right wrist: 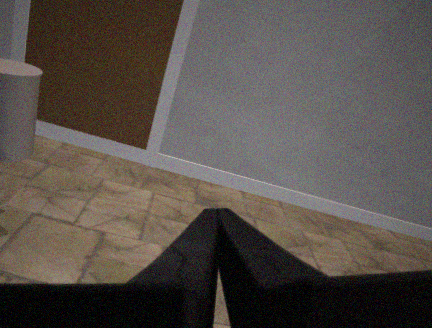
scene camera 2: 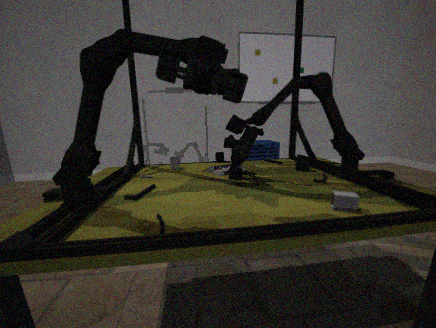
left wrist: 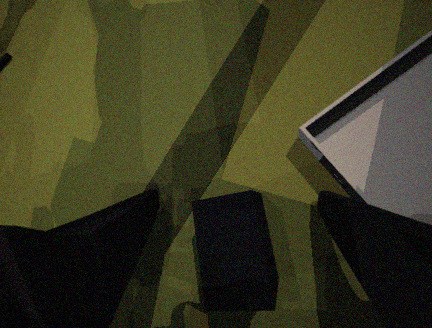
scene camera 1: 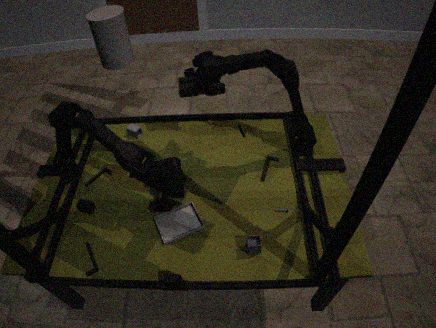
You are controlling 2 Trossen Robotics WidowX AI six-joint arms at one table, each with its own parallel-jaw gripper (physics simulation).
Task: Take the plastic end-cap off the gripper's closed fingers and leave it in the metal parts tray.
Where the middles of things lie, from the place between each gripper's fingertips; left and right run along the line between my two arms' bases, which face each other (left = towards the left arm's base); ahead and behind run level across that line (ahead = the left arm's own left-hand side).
The metal parts tray [left wrist: 367, 139] lies 480 mm behind my right hand, 300 mm below it and 180 mm to the left of it.
My left gripper is now 12 cm past the metal parts tray, 2 cm to the right of it and 1 cm above it.
